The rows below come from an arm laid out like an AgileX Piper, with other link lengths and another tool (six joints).
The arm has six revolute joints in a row. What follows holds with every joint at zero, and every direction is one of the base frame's. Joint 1 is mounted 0.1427 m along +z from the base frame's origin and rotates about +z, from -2.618 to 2.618 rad. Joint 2 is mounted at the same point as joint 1 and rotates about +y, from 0 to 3.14 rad. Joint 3 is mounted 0.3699 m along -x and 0.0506 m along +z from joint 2 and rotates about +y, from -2.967 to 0 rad. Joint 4 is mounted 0.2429 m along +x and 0.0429 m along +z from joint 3 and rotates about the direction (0.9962, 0, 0.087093), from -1.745 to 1.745 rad. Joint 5 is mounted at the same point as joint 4 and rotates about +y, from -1.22 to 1.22 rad. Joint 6 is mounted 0.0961 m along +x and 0.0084 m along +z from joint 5 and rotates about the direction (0.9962, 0, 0.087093), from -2.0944 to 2.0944 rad. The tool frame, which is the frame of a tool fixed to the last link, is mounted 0.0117 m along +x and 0.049 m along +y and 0.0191 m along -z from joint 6; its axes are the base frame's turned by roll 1.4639, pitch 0.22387 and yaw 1.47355 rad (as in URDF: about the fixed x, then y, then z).
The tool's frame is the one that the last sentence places.
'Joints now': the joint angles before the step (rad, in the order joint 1, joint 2, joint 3, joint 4, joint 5, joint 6). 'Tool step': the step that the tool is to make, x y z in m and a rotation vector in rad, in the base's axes. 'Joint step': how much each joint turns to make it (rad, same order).
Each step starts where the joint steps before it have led.
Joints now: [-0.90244 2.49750 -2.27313 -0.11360 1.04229 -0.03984]
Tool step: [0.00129 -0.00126 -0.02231 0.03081 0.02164 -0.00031]
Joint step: [0.00000 0.03772 0.00006 0.00213 -0.00019 0.00000]
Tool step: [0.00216 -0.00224 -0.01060 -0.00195 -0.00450 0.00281]
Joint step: [0.00000 0.01893 -0.00091 0.00219 -0.02255 -0.00082]
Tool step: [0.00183 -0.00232 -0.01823 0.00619 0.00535 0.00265]
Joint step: [0.00000 0.03102 0.00000 -0.00090 -0.02298 0.00000]
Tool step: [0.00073 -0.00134 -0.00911 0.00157 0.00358 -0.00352]
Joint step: [0.00000 0.01538 -0.00009 -0.00435 -0.01133 0.00616]
